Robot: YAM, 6 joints.
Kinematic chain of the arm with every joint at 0, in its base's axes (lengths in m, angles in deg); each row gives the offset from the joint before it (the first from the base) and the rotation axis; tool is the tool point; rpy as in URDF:
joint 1: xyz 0 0 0.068 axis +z
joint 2: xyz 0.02 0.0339 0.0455 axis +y
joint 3: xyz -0.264 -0.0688 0 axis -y
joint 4: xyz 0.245 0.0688 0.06 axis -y
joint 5: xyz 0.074 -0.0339 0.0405 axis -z
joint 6: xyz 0.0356 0 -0.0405 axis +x
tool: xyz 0 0 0 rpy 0 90 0
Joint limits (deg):
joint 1: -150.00..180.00
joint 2: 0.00..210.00
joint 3: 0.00..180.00
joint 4: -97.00..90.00
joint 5: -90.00..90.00
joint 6: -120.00..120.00
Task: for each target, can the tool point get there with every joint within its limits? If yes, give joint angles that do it. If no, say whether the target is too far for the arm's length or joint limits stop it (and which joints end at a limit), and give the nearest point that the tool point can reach.
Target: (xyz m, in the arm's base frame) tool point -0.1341 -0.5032 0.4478
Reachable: yes | joints -103.21 130.76 133.95 31.82 25.87 52.37
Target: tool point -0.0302 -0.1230 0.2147
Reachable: yes | joints -89.17 48.44 32.34 -57.31 63.75 -35.92
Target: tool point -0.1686 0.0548 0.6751
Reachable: yes | joints -27.77 58.66 139.15 34.08 57.72 -91.00
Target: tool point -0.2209 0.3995 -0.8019
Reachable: no: too far | nearest point -0.1652 0.2988 -0.3682 | short by 0.449 m
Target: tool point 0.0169 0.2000 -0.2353
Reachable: yes | joints 83.97 188.93 88.31 -48.60 -6.74 95.96
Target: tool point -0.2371 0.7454 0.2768
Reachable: no: too far | nearest point -0.1916 0.6022 0.2446 | short by 0.154 m
